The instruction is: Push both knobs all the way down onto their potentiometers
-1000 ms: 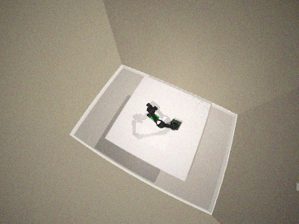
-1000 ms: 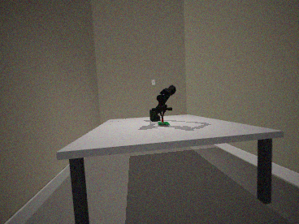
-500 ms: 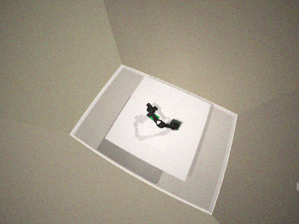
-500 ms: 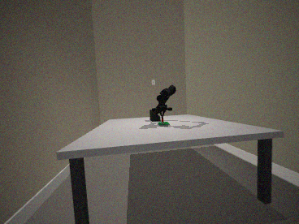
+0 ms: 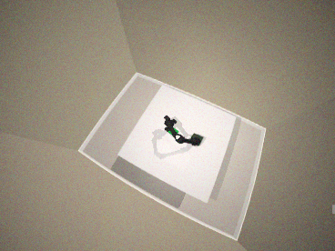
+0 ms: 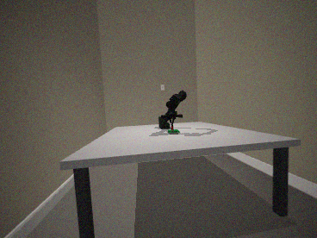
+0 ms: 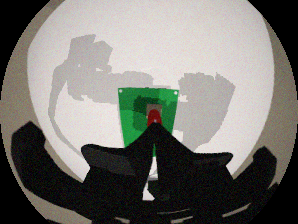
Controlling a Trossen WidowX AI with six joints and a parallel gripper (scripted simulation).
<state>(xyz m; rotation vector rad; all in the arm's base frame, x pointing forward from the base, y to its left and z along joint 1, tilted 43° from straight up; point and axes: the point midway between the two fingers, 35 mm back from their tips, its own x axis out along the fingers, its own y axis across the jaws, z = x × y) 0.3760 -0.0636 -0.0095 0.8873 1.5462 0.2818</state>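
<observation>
My gripper tip is now 1 cm above the red knob. The rest, counted from my gripper tip: potentiometer (2 cm below).
</observation>
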